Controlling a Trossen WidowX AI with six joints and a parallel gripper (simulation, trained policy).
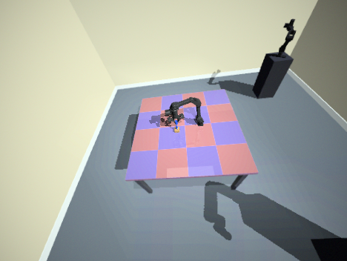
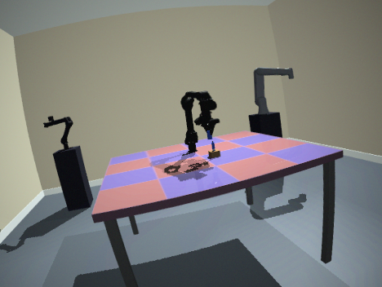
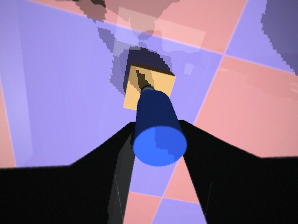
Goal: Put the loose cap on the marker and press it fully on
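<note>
My gripper tip is 1 cm short of the small tan holder block, 1 cm to the right of it and 12 cm above it. Also, from my gripper tip: blue cap (right at my gripper tip).
</note>
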